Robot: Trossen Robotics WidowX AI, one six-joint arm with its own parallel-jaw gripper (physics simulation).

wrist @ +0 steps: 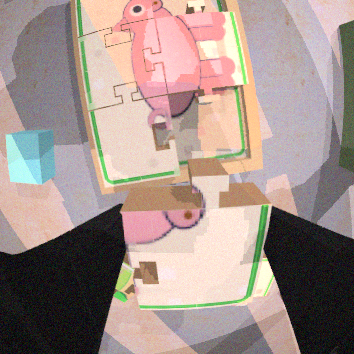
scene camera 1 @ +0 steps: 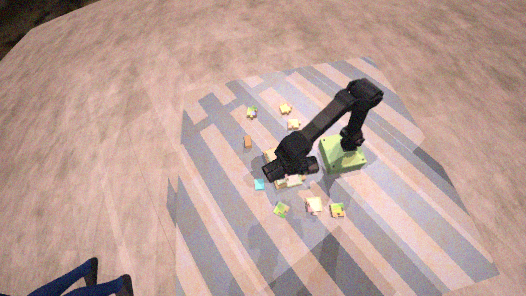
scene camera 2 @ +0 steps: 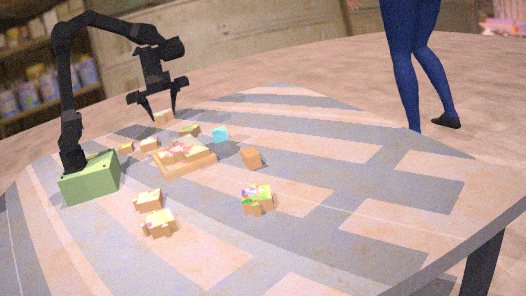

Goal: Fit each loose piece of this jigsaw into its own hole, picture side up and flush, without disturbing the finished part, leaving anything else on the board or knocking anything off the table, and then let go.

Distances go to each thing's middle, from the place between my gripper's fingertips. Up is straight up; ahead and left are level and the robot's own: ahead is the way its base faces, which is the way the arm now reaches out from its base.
Now: hand 30 mm short of the jigsaw board (scene camera 2: 170, 172), 80 mm to the left of it and 100 mm above it.
